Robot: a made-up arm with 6 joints.
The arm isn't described. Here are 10 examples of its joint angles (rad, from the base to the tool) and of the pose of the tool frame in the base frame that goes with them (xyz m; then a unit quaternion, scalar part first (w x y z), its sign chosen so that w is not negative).
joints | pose
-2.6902 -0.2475 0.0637 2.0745 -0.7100 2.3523 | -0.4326 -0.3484 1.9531 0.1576 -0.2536 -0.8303 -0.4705
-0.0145 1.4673 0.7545 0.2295 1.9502 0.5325 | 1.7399 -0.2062 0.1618 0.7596 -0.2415 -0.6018 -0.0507
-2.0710 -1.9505 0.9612 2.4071 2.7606 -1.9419 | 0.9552 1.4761 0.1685 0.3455 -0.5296 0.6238 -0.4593
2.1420 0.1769 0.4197 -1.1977 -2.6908 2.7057 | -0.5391 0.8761 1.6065 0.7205 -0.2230 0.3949 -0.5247
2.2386 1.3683 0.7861 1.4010 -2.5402 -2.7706 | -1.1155 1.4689 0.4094 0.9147 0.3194 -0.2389 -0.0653
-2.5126 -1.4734 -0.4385 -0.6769 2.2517 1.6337 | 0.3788 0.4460 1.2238 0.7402 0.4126 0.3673 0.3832
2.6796 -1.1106 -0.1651 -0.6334 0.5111 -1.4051 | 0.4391 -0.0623 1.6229 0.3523 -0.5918 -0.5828 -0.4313
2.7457 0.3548 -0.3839 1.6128 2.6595 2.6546 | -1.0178 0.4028 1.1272 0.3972 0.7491 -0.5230 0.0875
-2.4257 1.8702 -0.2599 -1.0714 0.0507 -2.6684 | -0.4752 -0.2692 -0.4723 0.8320 0.0805 0.5239 0.1638
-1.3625 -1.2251 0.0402 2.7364 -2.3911 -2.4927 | -0.0370 0.8348 1.6736 0.4155 0.3548 0.8158 0.1895
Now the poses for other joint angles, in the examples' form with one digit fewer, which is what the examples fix.
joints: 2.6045 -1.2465 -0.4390 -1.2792 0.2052 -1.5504
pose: 0.318 -0.112 1.357 0.337 -0.386 -0.835 -0.200
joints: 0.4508 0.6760 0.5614 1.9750 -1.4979 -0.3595
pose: 1.357 0.721 1.423 0.610 -0.628 0.145 -0.461
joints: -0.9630 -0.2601 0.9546 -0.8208 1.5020 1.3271
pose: -0.068 -0.190 2.247 0.054 -0.152 -0.685 -0.711
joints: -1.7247 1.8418 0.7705 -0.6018 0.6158 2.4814
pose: -0.394 -1.393 -0.519 0.433 -0.331 0.790 -0.279
